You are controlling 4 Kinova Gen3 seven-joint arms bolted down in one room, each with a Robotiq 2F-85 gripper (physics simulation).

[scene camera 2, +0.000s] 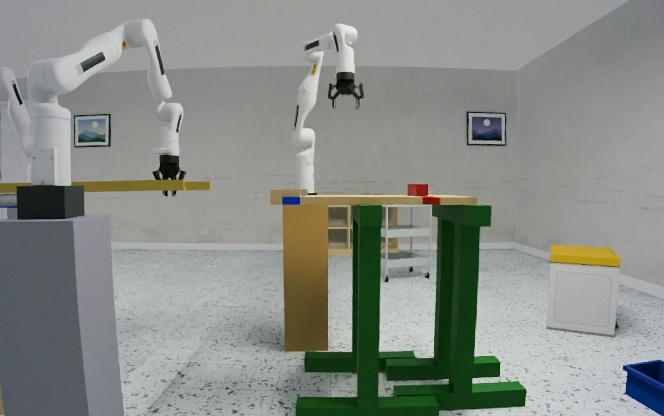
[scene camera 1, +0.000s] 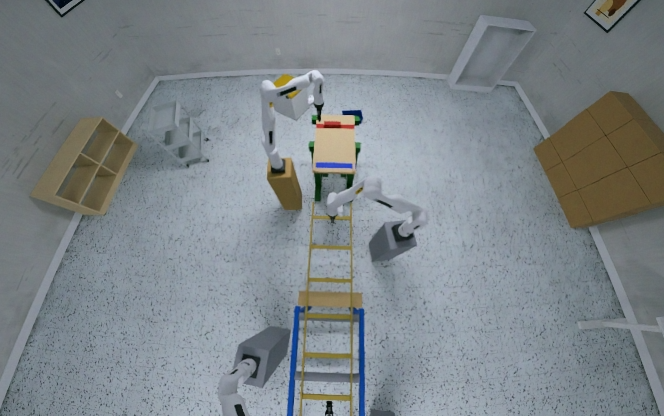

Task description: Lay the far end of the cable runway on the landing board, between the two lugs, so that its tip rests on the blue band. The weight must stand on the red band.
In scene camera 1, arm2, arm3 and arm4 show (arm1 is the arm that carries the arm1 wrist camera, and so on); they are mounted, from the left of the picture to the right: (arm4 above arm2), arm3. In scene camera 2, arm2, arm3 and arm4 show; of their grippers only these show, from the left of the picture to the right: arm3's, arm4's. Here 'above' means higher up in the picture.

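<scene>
The yellow cable runway [scene camera 1: 351, 265] [scene camera 2: 115, 186] lies level over the blue stand; its far end is short of the landing board [scene camera 1: 334, 147] [scene camera 2: 350, 200]. The blue band [scene camera 1: 334, 165] [scene camera 2: 291, 200] is on the board's near edge. The red weight [scene camera 1: 332, 124] [scene camera 2: 418, 189] stands on the red band [scene camera 1: 346, 126] [scene camera 2: 431, 200]. Arm3's gripper [scene camera 1: 333, 220] [scene camera 2: 170, 193] is shut on the runway's end rung. Arm4's gripper [scene camera 2: 347, 106] [scene camera 1: 319, 118] is open, high above the board. Arm2's gripper [scene camera 1: 329, 403] is near a rung, fingers unclear. Arm1's gripper does not show. The lugs cannot be made out.
The blue stand [scene camera 1: 361, 350] carries the runway. Green trestles [scene camera 1: 318, 186] [scene camera 2: 368, 300] bear the board. Arm4's brown pedestal [scene camera 1: 287, 190] [scene camera 2: 306, 280] is left of the board, arm3's grey pedestal [scene camera 1: 385, 245] [scene camera 2: 45, 300] right of the runway in scene camera 1. A blue bin [scene camera 1: 352, 114] [scene camera 2: 645, 382] lies behind the board.
</scene>
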